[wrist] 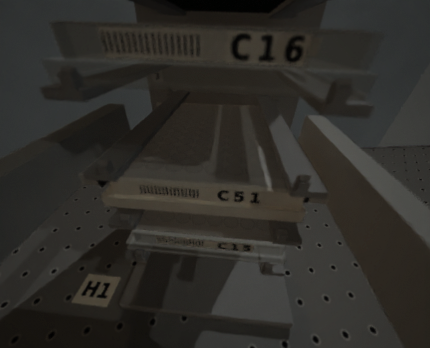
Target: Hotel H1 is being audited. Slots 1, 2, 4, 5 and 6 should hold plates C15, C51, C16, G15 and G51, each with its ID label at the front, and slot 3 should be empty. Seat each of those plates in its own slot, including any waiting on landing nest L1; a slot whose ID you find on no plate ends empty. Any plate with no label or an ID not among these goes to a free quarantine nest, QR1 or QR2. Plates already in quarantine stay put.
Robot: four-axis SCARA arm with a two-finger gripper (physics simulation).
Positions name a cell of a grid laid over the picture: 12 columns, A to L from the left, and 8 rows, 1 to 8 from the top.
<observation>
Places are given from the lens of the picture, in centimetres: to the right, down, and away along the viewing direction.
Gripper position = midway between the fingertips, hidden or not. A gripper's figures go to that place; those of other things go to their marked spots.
gripper (F3): 0, -3, 10
plate C51 (F4): 0, -1, 9
H1 tag (C7): -10, 10, 16
The marked spots on the H1 tag and the plate C51 are 17 cm apart.
</observation>
